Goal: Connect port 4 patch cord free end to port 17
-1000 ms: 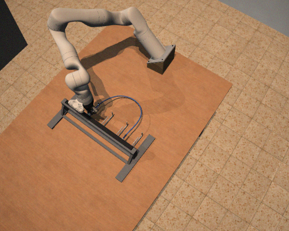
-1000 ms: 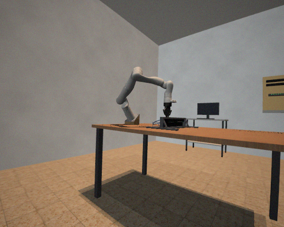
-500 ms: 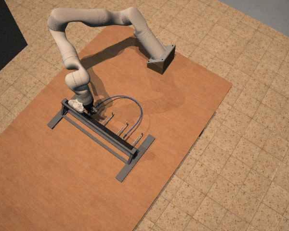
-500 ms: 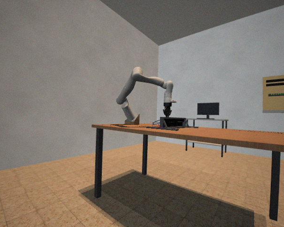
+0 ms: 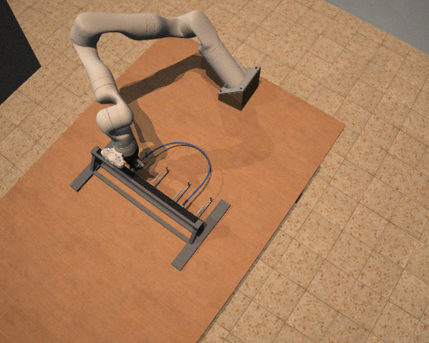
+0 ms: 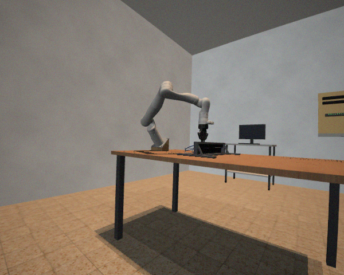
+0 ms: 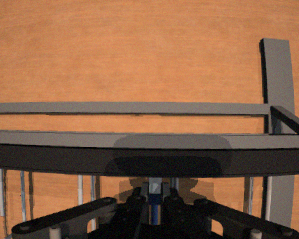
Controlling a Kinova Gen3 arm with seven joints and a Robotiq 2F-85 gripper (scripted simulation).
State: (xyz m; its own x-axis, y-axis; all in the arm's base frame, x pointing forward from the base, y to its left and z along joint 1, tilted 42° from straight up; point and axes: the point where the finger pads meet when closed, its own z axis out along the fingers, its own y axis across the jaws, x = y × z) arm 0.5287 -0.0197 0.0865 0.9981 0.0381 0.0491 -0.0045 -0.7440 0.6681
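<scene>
My hand is 1 cm short of the plug and 1 cm above it.
</scene>
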